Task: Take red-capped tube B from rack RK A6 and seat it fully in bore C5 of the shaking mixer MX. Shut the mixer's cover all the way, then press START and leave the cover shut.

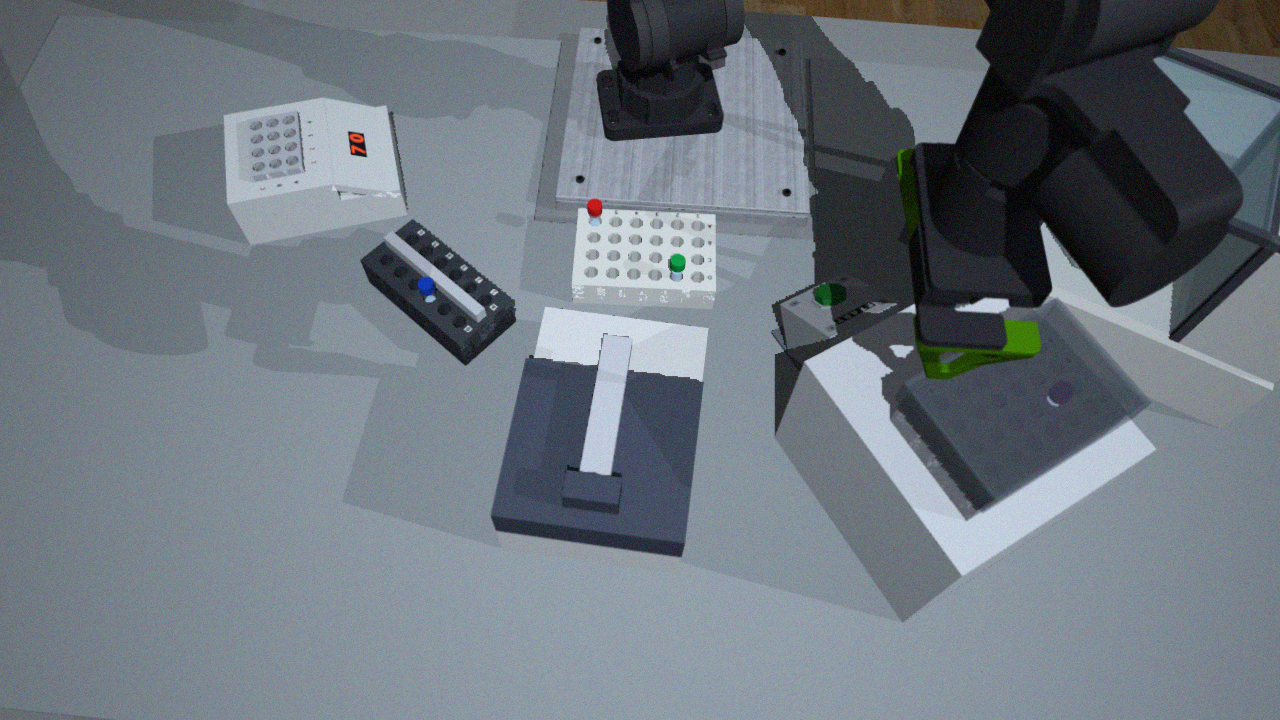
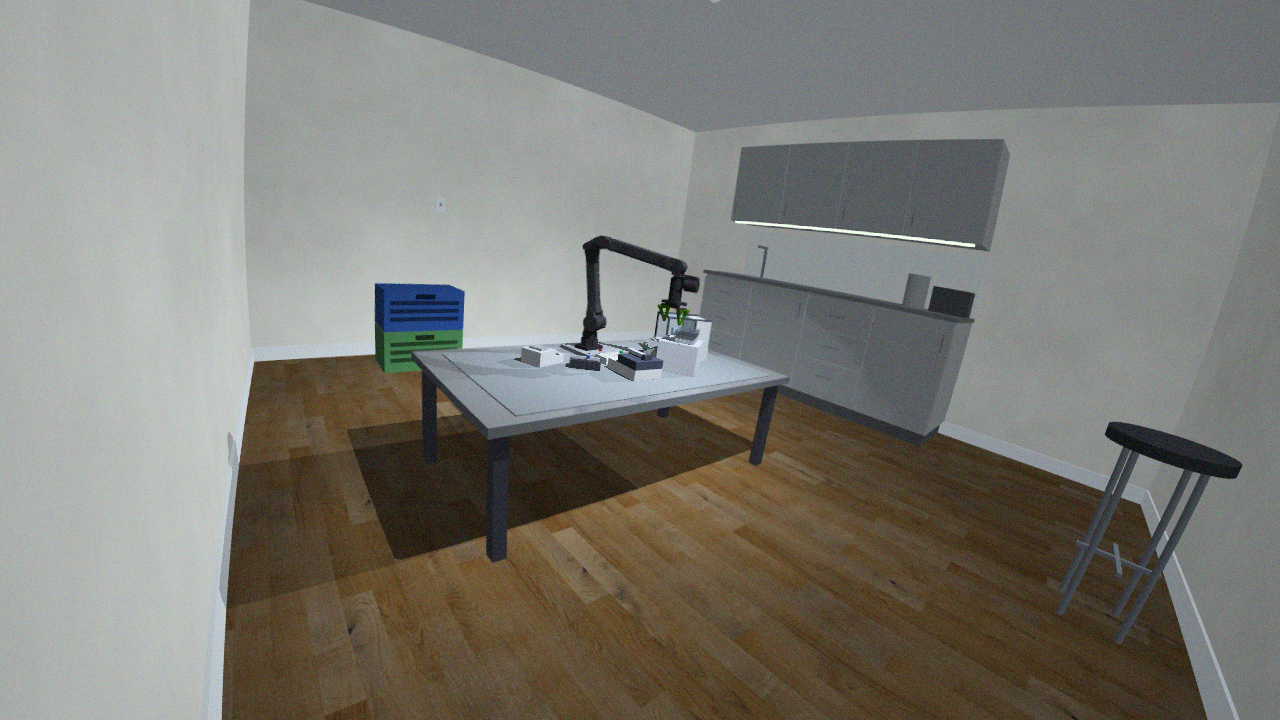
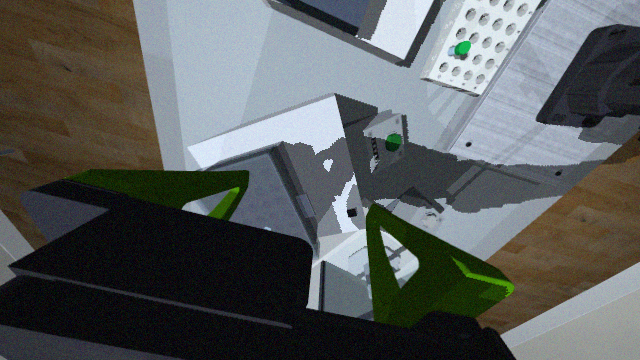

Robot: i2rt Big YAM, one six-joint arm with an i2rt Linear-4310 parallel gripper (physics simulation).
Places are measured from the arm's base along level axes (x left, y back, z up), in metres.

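Pixels of known places: gripper, between the fingertips: (image 1: 929, 310) (image 2: 671, 323) (image 3: 310, 194); arm's base, origin of its link: (image 1: 658, 106) (image 2: 588, 347) (image 3: 587, 82).
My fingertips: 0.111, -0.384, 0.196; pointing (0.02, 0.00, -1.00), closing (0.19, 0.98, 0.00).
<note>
Ahead of a thing's pixels: the offset from my fingertips to its middle, as dx, dy, dz. "spot": to the spot under its first point.
The red-capped tube @(-0.193, +0.235, -0.180) (image 1: 594, 207) stands upright in the top-left corner hole, A6, of the white rack @(-0.151, +0.198, -0.197) (image 1: 644, 295) (image 3: 434, 76). The large white box @(+0.035, +0.003, -0.117) (image 1: 854, 447) (image 3: 325, 112) at the right appears to be the mixer. In its recess lies a grey block (image 1: 993, 438) with faint bores and a purple-capped tube (image 1: 1059, 392); bore labels are unreadable. A pale, dark-framed glass panel @(spot: +0.297, -0.004, -0.160) (image 1: 1203, 380), apparently its cover, stands raised behind. A green button @(-0.007, +0.107, -0.148) (image 1: 829, 293) (image 3: 393, 142) sits on the small box beside it. My gripper (image 1: 941, 265) (image 2: 673, 317) (image 3: 310, 194) is open and empty above the white box.
A green-capped tube @(-0.128, +0.165, -0.180) (image 1: 677, 263) (image 3: 462, 48) is also in the rack. A dark-lidded device @(-0.206, +0.022, -0.161) (image 1: 537, 447) with a pale handle stands in front. A black rack @(spot: -0.304, +0.128, -0.203) (image 1: 483, 344) holds a blue-capped tube @(-0.346, +0.165, -0.179) (image 1: 426, 286). A white block device @(-0.451, +0.332, -0.177) (image 1: 313, 210) reading 70 stands left.
</note>
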